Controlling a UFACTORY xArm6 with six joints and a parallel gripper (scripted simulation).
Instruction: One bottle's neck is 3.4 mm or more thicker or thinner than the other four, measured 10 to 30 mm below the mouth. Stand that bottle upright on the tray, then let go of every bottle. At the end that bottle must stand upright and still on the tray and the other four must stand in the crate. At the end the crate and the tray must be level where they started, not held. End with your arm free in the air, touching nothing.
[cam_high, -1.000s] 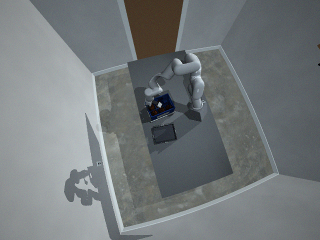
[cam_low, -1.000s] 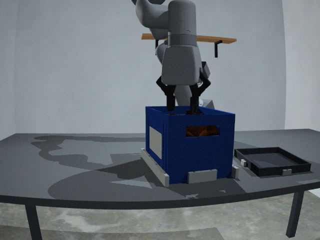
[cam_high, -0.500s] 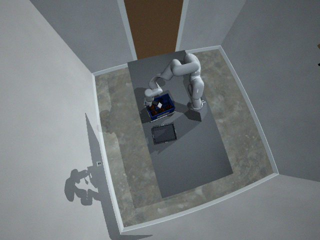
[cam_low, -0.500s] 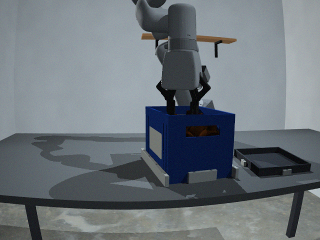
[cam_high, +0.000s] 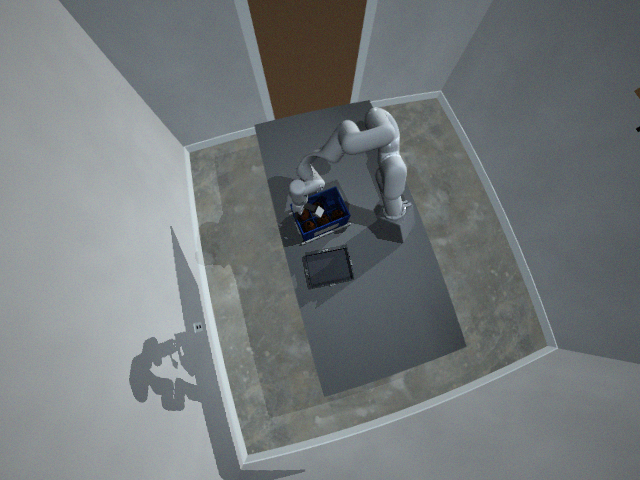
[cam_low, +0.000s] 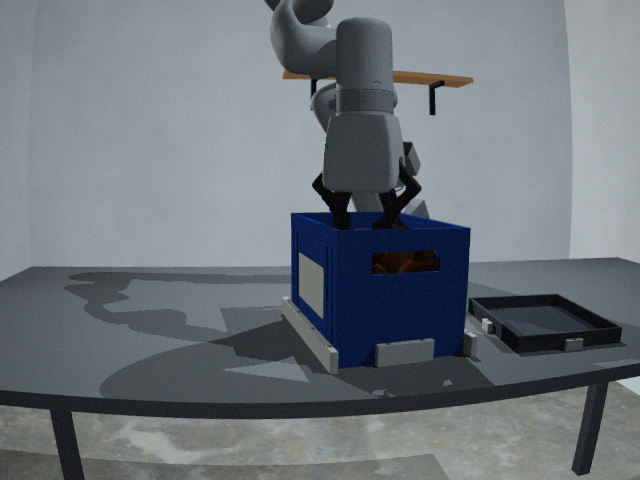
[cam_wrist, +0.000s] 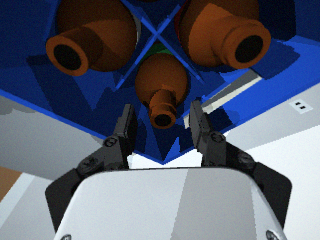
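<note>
The bottle is 9 cm behind my hand, 1 cm to the right of it and 8 cm below it. Round my hand: blue crate 9 cm behind, 3 cm to the left, 8 cm below; then dark tray 8 cm behind, 32 cm to the left, 16 cm below.
</note>
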